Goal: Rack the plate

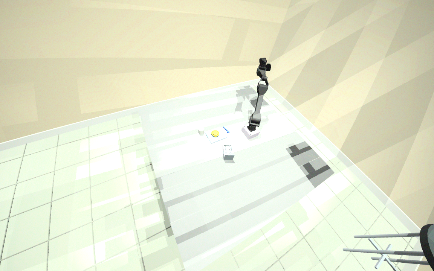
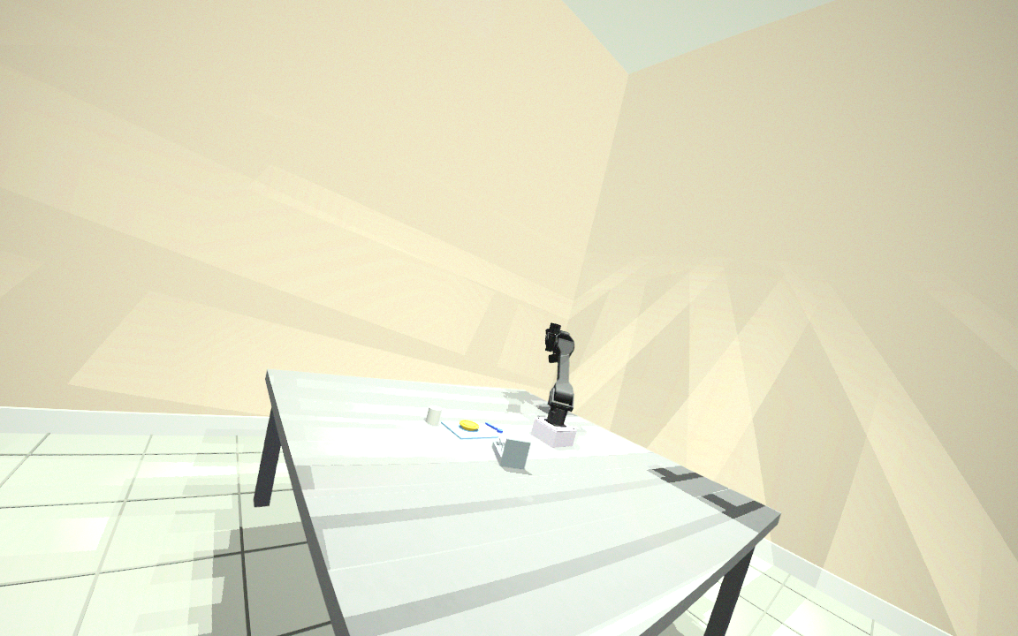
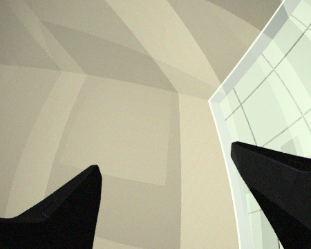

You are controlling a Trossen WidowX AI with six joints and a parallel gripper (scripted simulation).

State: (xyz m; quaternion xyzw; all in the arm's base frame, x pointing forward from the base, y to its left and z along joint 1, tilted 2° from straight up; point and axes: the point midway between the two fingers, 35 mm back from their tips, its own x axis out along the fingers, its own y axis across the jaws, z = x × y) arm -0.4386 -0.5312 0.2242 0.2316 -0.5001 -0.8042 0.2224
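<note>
The yellow plate lies 770 mm ahead of my gripper tip, 450 mm to the left of it and 270 mm below it. The rest, counted from my gripper tip: grey dish rack: 760 mm ahead, 650 mm to the left, 270 mm below; then blue utensil: 660 mm ahead, 440 mm to the left, 290 mm below.
</note>
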